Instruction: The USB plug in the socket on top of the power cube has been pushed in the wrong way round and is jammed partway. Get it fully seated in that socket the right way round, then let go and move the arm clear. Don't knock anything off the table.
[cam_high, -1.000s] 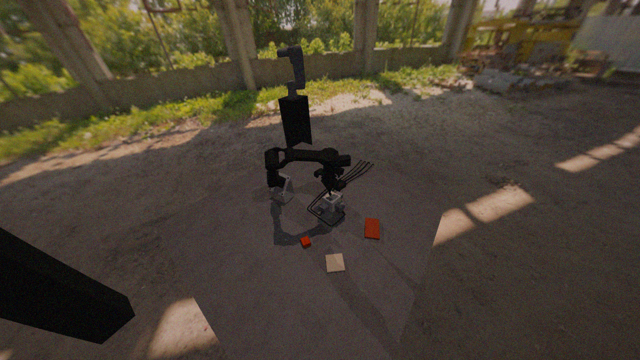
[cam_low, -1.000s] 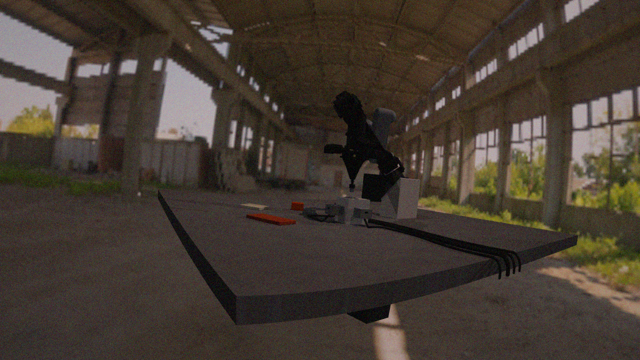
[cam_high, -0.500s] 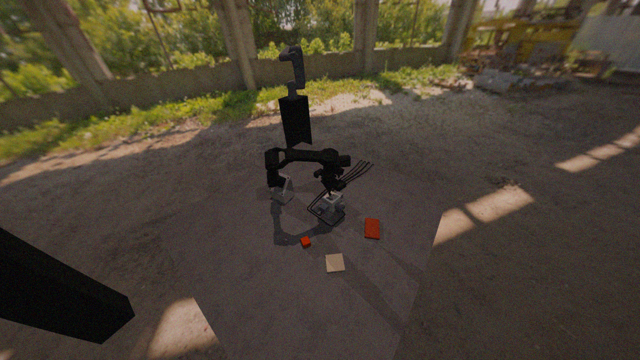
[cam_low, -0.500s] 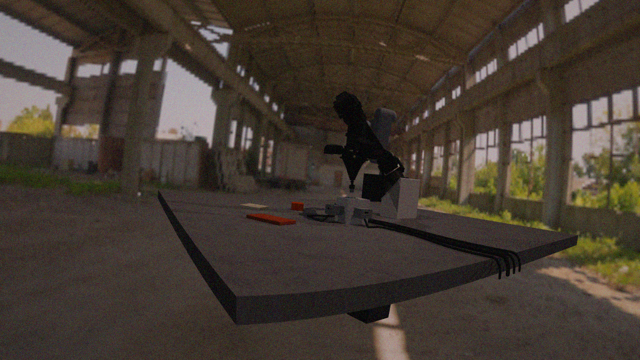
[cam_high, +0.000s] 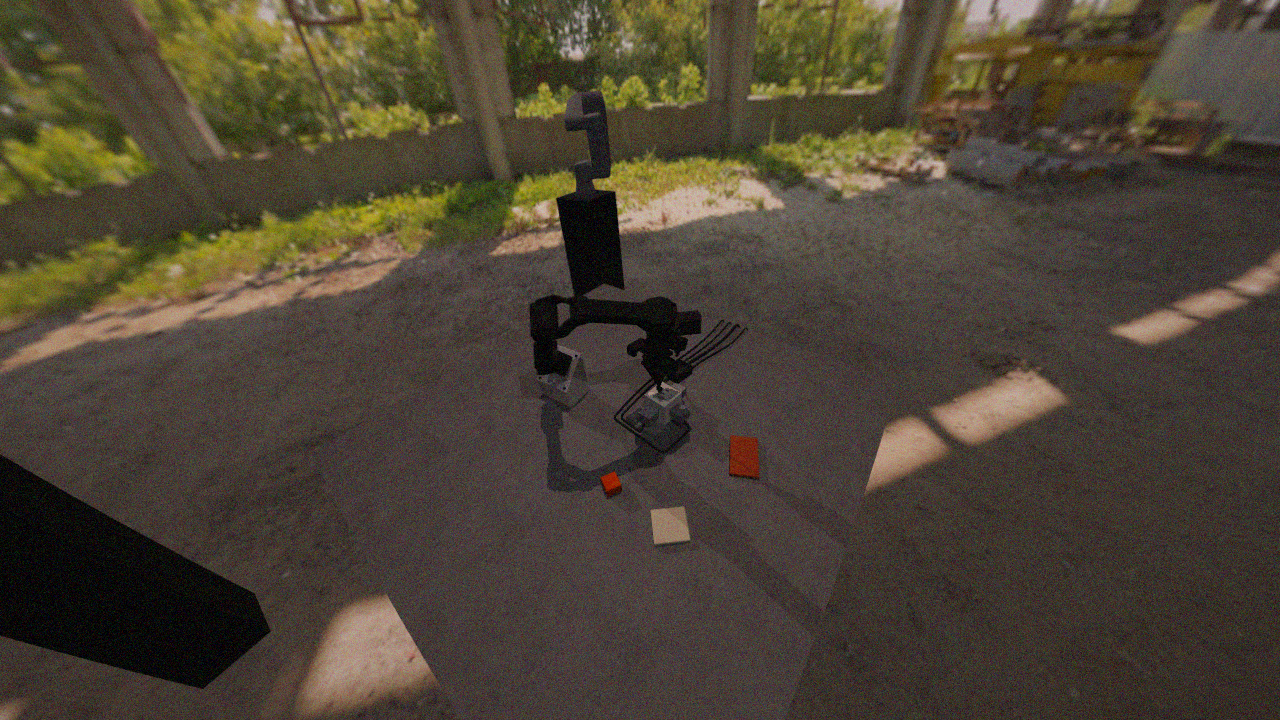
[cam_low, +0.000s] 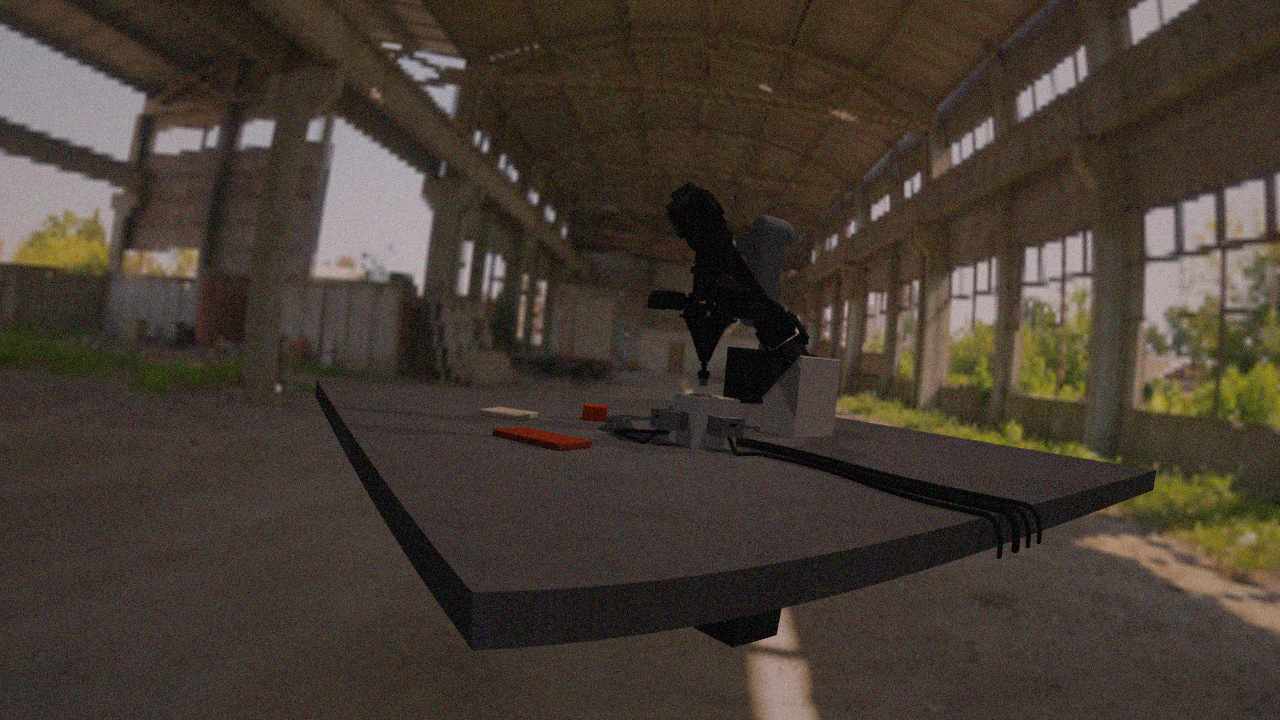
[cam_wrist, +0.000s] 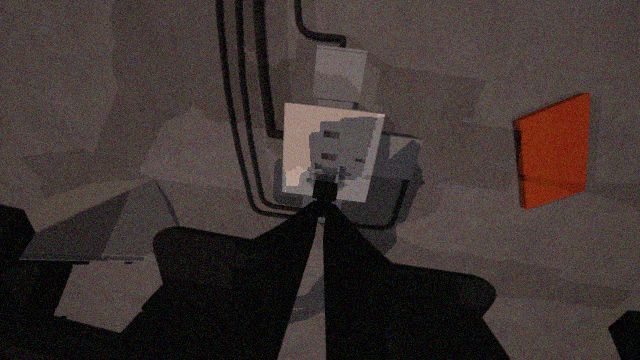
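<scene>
The black USB plug lies 20 mm below my gripper tip. Also, from my gripper tip: red block (30 mm ahead, 260 mm to the right, 120 mm below); orange flat slab (270 mm ahead, 10 mm to the right, 120 mm below); beige tile (200 mm ahead, 270 mm to the right, 120 mm below).
</scene>
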